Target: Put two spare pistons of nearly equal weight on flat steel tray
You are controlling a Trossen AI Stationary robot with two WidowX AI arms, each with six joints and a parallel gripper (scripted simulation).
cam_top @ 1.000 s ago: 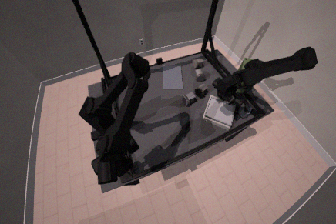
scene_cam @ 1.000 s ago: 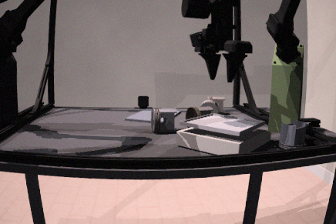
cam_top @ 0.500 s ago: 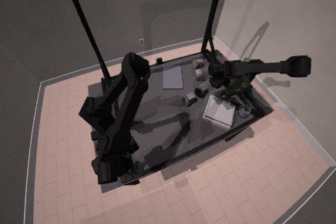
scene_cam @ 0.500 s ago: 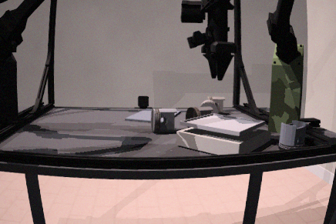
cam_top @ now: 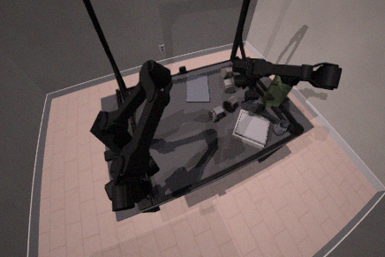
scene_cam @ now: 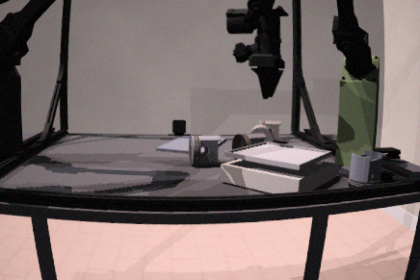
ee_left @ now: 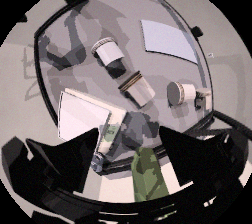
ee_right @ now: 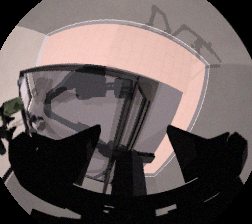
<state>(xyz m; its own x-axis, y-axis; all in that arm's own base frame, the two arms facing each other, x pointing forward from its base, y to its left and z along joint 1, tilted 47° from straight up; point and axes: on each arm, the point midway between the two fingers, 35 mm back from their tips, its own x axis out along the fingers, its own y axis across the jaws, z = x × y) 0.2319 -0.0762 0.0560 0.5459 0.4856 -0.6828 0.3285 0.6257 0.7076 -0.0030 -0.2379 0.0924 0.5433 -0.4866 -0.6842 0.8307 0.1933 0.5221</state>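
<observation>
My left hand is 310 mm past the piston, 160 mm above it and 70 mm to the right of it. Round my left hand: flat grey steel tray 260 mm behind, 200 mm below, 170 mm to the right; white scale pan 150 mm below, 150 mm ahead.
</observation>
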